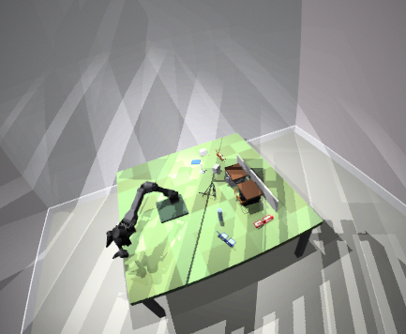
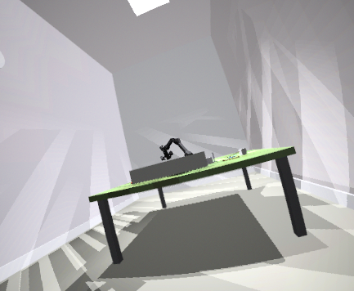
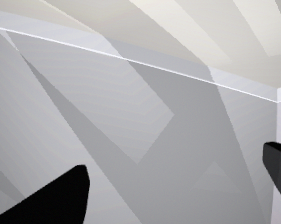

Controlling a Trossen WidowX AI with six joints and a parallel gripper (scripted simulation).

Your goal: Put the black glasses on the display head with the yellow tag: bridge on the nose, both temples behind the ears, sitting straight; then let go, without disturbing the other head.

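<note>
Right now my gripper tip is 78 cm short of the pale round disc, 62 cm to the right of it and 14 cm above it. Also, from my gripper tip: blue item (77 cm ahead, 78 cm to the left, 16 cm below); then grey wall panel (109 cm ahead, 26 cm to the left, 11 cm below).
</note>
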